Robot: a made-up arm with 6 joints. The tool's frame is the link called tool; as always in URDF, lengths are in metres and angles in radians. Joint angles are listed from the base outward. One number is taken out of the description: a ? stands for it. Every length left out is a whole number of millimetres.
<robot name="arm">
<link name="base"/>
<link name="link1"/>
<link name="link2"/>
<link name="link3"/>
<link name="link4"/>
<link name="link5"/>
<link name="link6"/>
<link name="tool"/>
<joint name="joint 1" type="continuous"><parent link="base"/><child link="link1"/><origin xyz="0.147 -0.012 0.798" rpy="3.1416 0 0"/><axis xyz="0 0 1"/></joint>
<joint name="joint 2" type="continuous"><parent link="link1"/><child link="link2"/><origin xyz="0.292 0.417 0" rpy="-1.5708 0 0"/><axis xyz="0 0 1"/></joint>
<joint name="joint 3" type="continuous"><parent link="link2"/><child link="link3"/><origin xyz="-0.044 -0.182 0" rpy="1.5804 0.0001 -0.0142"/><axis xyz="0 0 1"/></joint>
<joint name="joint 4" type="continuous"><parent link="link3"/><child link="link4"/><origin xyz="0.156 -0.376 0" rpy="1.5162 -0.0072 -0.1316"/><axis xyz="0 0 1"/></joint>
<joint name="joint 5" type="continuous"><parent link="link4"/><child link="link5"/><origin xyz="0.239 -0.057 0" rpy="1.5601 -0.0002 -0.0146"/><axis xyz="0 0 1"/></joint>
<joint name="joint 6" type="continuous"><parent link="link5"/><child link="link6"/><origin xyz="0.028 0.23 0" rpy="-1.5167 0.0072 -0.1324"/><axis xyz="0 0 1"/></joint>
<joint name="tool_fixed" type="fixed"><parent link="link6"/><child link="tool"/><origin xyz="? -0.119 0" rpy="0.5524 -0.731 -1.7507"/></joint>
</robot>
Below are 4 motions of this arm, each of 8 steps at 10 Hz.
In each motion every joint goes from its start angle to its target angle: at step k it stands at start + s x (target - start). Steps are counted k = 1, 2, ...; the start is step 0. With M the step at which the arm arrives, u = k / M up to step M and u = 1 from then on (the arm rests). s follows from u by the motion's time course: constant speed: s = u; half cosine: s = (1 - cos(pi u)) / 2; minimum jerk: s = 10 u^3 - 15 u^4 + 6 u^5.
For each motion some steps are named. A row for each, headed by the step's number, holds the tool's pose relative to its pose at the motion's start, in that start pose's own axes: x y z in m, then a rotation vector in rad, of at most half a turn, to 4 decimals.
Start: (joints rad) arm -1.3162 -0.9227 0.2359 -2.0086 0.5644 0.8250
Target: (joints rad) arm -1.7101 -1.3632 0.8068 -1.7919 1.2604 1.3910
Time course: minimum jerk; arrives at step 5
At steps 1, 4, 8:
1: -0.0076 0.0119 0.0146 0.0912 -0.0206 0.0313
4: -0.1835 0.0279 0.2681 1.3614 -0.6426 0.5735
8: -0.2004 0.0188 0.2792 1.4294 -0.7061 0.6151

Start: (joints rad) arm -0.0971 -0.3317 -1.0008 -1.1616 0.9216 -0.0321
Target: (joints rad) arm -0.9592 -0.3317 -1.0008 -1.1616 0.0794 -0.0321
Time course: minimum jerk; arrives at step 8
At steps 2, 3, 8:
2: -0.0006 0.0020 -0.0139 -0.0639 0.0559 -0.0235
3: -0.0024 0.0047 -0.0397 -0.1617 0.1593 -0.0561
8: -0.0408 0.0132 -0.1688 -0.4285 0.7059 -0.0977

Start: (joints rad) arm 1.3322 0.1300 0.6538 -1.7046 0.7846 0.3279
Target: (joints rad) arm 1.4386 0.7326 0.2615 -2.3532 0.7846 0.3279
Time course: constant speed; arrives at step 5
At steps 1, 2, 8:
1: 0.0187 -0.0145 -0.0143 -0.1986 -0.1496 -0.0444
2: 0.0348 -0.0295 -0.0178 -0.3947 -0.3074 -0.0871
8: 0.0540 -0.0576 0.0236 -0.9674 -0.8155 -0.2185

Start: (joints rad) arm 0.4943 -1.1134 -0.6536 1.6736 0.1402 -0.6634
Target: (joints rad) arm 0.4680 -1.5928 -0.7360 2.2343 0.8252 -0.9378
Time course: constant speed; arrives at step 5
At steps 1, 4, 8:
1: 0.0018 -0.0543 0.0350 0.1941 0.1196 -0.0589
4: 0.0015 -0.2054 0.0616 0.6721 0.6044 -0.1641
8: -0.0053 -0.2448 0.0544 0.7916 0.7978 -0.1608

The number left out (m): -0.055
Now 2 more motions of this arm.
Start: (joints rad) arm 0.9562 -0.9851 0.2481 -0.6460 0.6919 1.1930
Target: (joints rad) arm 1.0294 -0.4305 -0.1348 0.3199 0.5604 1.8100
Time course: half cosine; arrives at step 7
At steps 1, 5, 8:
1: 0.0064 -0.0003 -0.0050 0.0420 0.0165 0.0089
5: 0.0800 0.0689 0.0008 0.6787 0.1639 0.3431
8: 0.0827 0.1060 0.0223 0.8167 0.1977 0.4829

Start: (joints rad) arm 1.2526 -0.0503 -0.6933 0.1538 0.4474 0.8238
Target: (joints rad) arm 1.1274 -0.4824 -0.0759 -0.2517 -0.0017 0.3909
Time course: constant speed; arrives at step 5
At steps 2, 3, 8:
2: -0.0175 -0.0638 -0.1529 -0.3343 0.2422 -0.1577
3: -0.0470 -0.0815 -0.2236 -0.5088 0.3611 -0.1823
8: -0.1369 -0.0883 -0.3434 -0.8648 0.5626 -0.1187

